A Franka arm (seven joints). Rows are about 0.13 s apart.
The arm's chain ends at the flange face. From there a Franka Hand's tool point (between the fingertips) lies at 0.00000 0.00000 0.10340 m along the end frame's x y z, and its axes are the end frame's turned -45 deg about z.
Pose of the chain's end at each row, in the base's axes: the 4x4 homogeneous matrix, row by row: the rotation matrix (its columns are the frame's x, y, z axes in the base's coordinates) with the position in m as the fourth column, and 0 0 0 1 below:
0.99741 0.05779 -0.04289 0.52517; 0.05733 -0.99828 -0.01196 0.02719; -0.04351 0.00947 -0.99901 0.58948; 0 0 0 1
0.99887 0.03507 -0.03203 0.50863; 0.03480 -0.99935 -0.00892 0.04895; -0.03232 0.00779 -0.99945 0.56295; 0 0 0 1
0.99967 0.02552 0.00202 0.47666; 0.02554 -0.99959 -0.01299 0.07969; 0.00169 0.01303 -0.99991 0.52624; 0 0 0 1
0.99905 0.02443 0.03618 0.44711; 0.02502 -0.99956 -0.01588 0.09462; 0.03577 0.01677 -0.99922 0.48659; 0 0 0 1
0.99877 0.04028 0.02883 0.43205; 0.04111 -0.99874 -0.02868 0.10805; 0.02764 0.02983 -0.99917 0.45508; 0 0 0 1
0.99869 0.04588 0.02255 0.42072; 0.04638 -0.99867 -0.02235 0.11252; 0.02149 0.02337 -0.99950 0.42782; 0 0 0 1
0.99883 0.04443 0.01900 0.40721; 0.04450 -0.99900 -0.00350 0.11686; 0.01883 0.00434 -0.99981 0.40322; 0 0 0 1
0.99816 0.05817 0.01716 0.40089; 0.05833 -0.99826 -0.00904 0.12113; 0.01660 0.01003 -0.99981 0.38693; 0 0 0 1
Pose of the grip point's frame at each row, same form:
0.66441 0.74614 -0.04289 0.52074; 0.74643 -0.66535 -0.01196 0.02595; -0.03746 -0.02407 -0.99901 0.48618; 0 0 0 1
0.68151 0.73111 -0.03203 0.50532; 0.73125 -0.68204 -0.00892 0.04803; -0.02836 -0.01735 -0.99945 0.45961; 0 0 0 1
0.68883 0.72492 0.00202 0.47687; 0.72488 -0.68876 -0.01299 0.07835; -0.00802 0.01041 -0.99991 0.42285; 0 0 0 1
0.68916 0.72371 0.03618 0.45085; 0.72449 -0.68910 -0.01588 0.09298; 0.01344 0.03715 -0.99922 0.38327; 0 0 0 1
0.67775 0.73472 0.02883 0.43503; 0.73528 -0.67715 -0.02868 0.10508; -0.00155 0.04064 -0.99917 0.35177; 0 0 0 1
0.67374 0.73862 0.02255 0.42305; 0.73896 -0.67337 -0.02235 0.11021; -0.00133 0.03172 -0.99950 0.32447; 0 0 0 1
0.67486 0.73770 0.01900 0.40917; 0.73787 -0.67493 -0.00350 0.11650; 0.01025 0.01638 -0.99981 0.29984; 0 0 0 1
0.66467 0.74694 0.01716 0.40266; 0.74712 -0.66463 -0.00904 0.12020; 0.00465 0.01883 -0.99981 0.28355; 0 0 0 1

